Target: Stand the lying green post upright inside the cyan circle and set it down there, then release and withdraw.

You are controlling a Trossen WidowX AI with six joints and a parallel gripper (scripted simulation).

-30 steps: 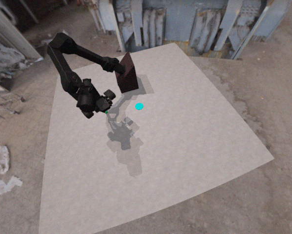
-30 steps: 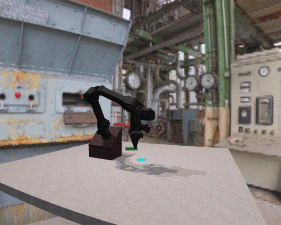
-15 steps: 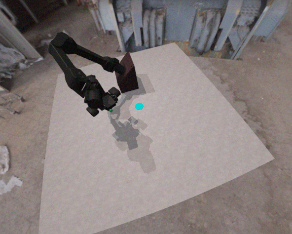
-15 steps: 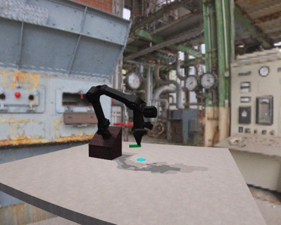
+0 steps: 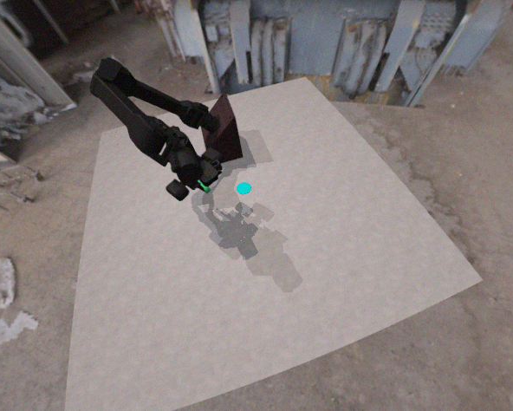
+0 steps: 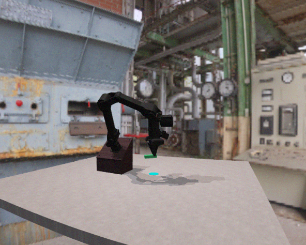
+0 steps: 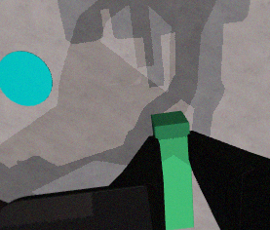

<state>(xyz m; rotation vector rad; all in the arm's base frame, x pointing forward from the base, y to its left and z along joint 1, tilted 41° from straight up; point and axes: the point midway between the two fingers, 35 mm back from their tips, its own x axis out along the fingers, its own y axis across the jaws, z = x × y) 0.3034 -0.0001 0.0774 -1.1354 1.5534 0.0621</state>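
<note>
My gripper tip is now 14 cm above the cyan circle, 12 cm to the right of it and 7 cm past it. Also, from my gripper tip: green post (2 cm behind, 1 cm to the right).
</note>
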